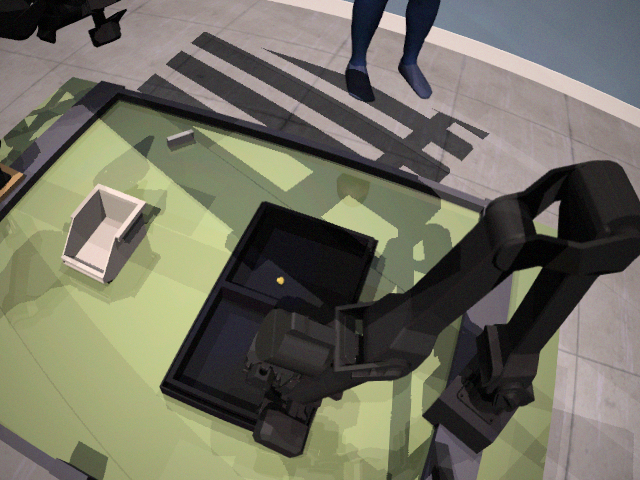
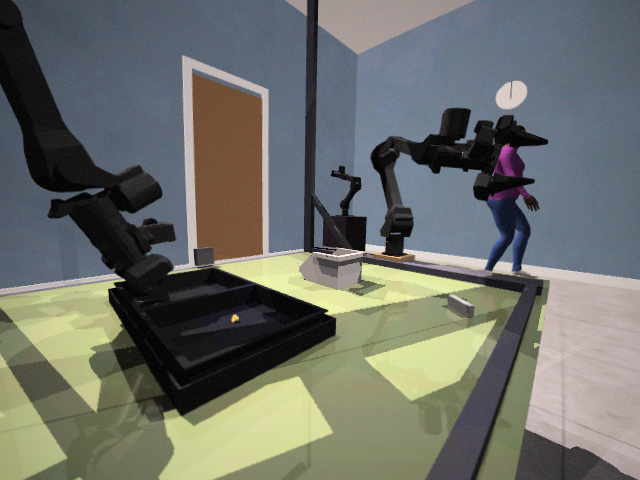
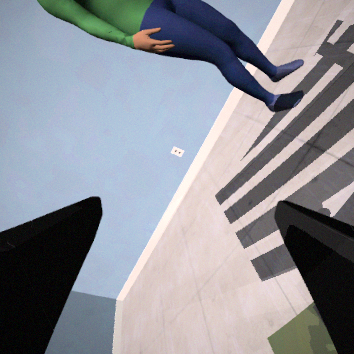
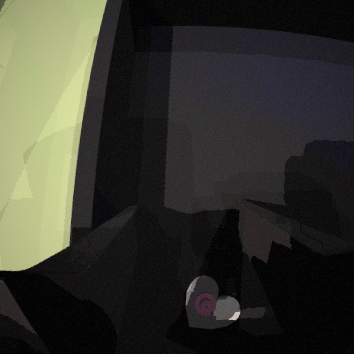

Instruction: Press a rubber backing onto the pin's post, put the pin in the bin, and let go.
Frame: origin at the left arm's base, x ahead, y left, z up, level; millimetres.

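Where they show: left gripper, fingertip midpoint: (image 2: 541,161) (image 3: 189,207); right gripper, fingertip midpoint: (image 1: 263,398) (image 2: 161,296) (image 4: 187,211); left arm's base, link origin: (image 2: 394,254); right arm's base, link origin: (image 1: 485,395).
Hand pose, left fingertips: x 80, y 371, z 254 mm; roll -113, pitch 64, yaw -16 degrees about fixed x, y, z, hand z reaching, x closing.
Note:
Things, the pixels of their top centre, and the offset from my left fingertips. "spot": a spot on its surface instead.
- small grey heart-shaped pin, top centre: (image 4: 206,308) dx +627, dy -468, dz -271 mm
- black tray, top centre: (image 1: 278,304) (image 2: 206,294) dx +545, dy -346, dz -248 mm
- tiny yellow rubber backing, top centre: (image 1: 280,278) (image 2: 235,315) dx +523, dy -289, dz -270 mm
- pale bin, surface spot: (image 1: 109,233) spot: dx +215, dy -338, dz -281 mm
- small grey block, top centre: (image 1: 180,134) (image 2: 460,300) dx +196, dy -73, dz -265 mm
- table's dark rim, surface spot: (image 2: 494,357) (image 1: 274,134) spot: dx +366, dy +17, dz -266 mm
A small grey heart-shaped pin (image 4: 207,305) with a purple post lies on the floor of the near compartment of the black tray (image 1: 239,248) (image 2: 256,367) (image 4: 116,140). My right gripper (image 1: 268,381) (image 2: 147,286) (image 4: 187,211) is low in that compartment, half open. The pin lies loose between its fingers, close to the palm. A tiny yellow rubber backing (image 1: 280,280) (image 2: 234,318) lies in the tray's other compartment. The pale bin (image 1: 109,233) (image 2: 332,269) stands apart from the tray and looks empty. My left gripper (image 2: 539,160) (image 3: 189,207) is wide open and empty, high up beyond the table.
A small grey block (image 1: 180,138) (image 2: 461,305) lies near the table's dark rim (image 1: 270,133) (image 2: 494,357). A person (image 1: 390,48) (image 2: 509,205) (image 3: 175,28) walks on the floor past that rim. A pole (image 2: 310,124) stands behind the bin.

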